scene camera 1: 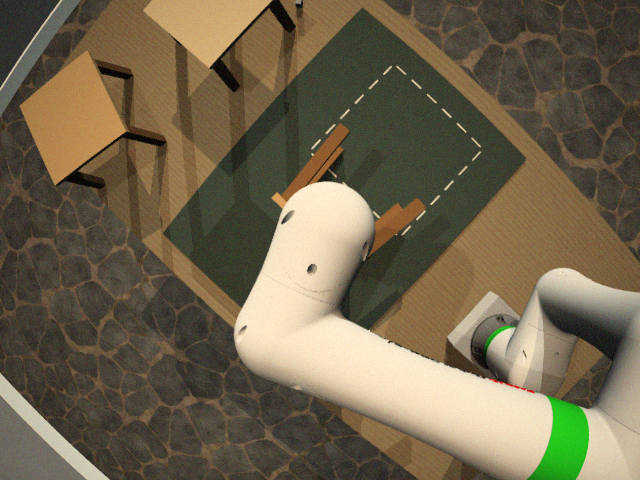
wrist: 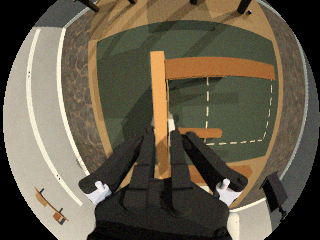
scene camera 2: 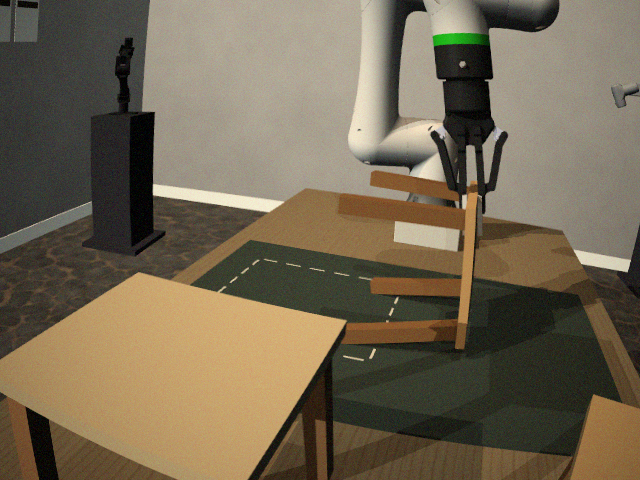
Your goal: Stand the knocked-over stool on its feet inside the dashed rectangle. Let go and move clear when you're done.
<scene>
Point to a wooden stool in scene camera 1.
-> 326,155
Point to a wooden stool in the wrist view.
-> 190,67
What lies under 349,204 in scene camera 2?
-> A wooden stool.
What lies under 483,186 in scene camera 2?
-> My gripper.
</scene>
